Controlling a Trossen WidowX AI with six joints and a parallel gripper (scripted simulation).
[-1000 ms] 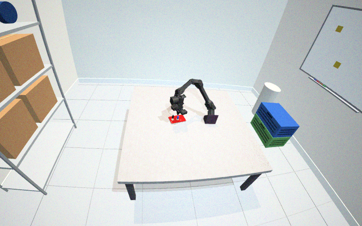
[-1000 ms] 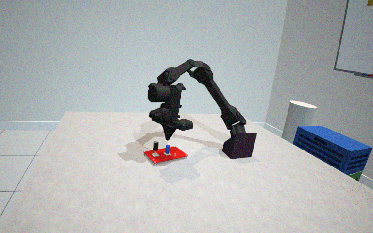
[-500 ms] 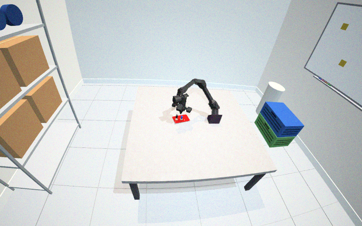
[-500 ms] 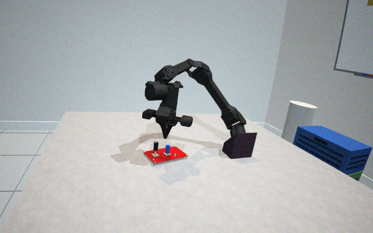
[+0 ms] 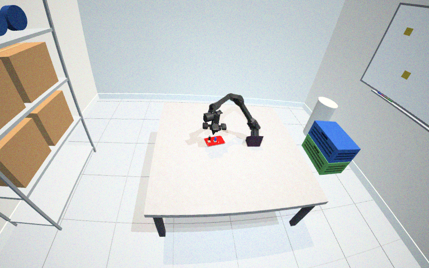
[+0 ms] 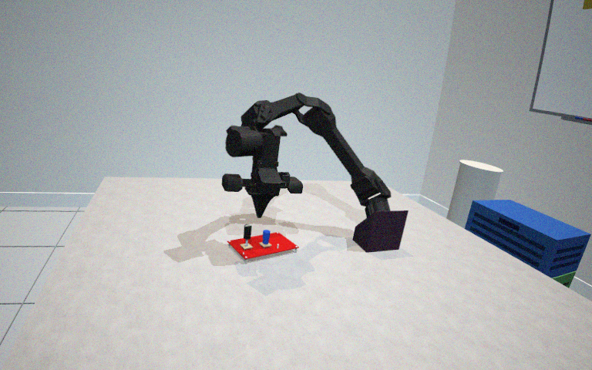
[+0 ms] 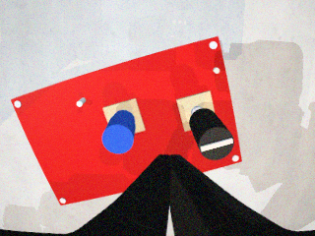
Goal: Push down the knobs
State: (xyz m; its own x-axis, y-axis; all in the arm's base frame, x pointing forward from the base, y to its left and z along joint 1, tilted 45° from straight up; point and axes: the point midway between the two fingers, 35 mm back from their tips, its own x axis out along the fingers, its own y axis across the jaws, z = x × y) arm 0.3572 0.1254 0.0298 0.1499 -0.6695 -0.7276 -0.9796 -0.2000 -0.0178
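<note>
My gripper tip is now 4 cm above the black knob and 3 cm short of it. Round my gripper tip: blue knob: 6 cm below, 2 cm behind, 1 cm to the right.
</note>
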